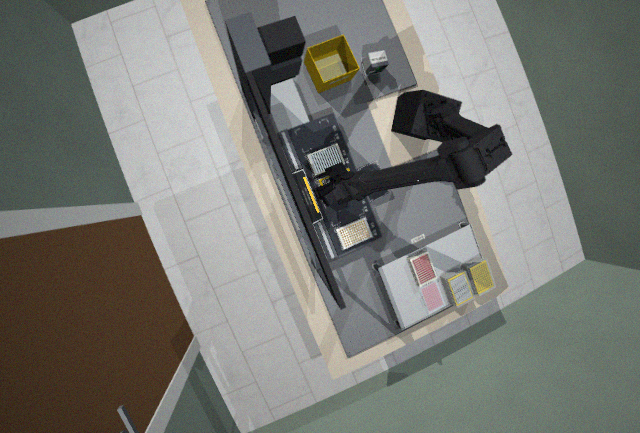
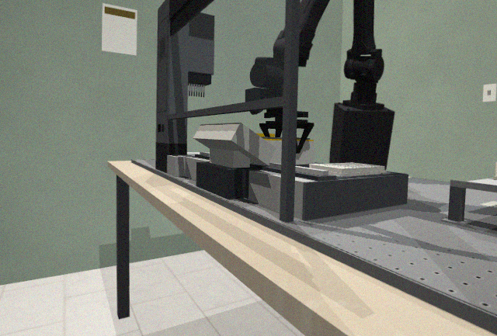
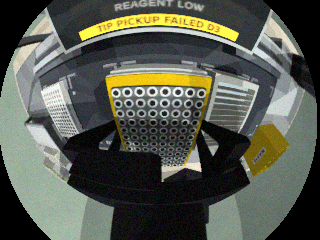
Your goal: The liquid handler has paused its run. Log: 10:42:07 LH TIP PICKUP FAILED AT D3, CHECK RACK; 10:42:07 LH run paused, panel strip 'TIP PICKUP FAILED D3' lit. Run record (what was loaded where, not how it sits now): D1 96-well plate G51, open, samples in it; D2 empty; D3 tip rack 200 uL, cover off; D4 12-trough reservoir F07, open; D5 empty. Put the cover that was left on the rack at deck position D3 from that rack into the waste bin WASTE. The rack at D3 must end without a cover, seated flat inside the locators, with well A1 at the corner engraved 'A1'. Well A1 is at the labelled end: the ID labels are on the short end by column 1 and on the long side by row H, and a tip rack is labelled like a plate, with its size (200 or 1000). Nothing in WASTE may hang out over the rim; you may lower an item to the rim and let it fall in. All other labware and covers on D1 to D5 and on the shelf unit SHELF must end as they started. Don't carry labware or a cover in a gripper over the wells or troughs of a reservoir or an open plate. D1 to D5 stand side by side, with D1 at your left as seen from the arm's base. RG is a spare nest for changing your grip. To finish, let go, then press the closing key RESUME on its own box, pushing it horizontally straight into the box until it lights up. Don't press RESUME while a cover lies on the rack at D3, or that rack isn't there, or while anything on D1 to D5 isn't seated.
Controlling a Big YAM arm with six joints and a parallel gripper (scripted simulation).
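Now: the yellow-framed tip rack 1 cm to the right of my hand and 1 cm above it. The rest, counted from my hand: gantry post 28 cm to the left, 14 cm ahead, 14 cm above; cream plate 20 cm to the left, 3 cm below, 3 cm behind; yellow waste bin 46 cm to the right, 8 cm behind, 5 cm below.
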